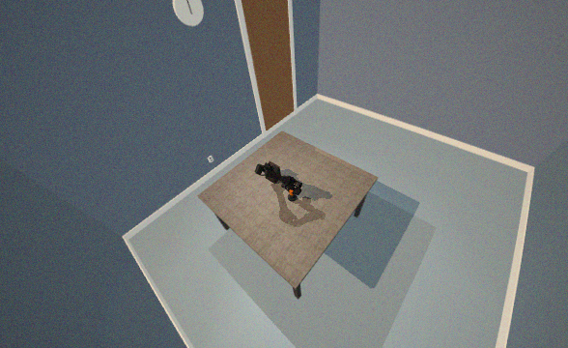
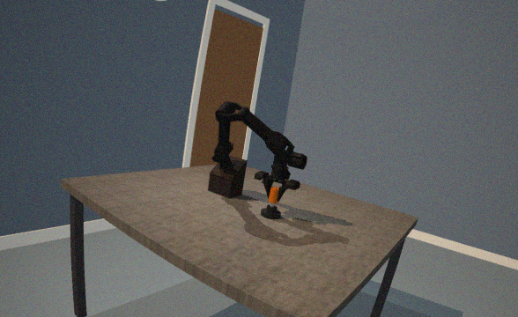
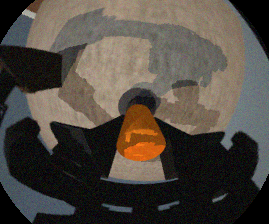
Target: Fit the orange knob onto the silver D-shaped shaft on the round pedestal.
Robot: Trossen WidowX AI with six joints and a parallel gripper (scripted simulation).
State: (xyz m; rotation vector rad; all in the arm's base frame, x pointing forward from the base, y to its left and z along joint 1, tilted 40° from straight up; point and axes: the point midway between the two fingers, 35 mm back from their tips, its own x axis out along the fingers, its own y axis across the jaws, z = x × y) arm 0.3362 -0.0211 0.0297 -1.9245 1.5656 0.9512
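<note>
My gripper tip is 30 mm below the orange knob. The rest, counted from my gripper tip: dark round pedestal: 40 mm below.
</note>
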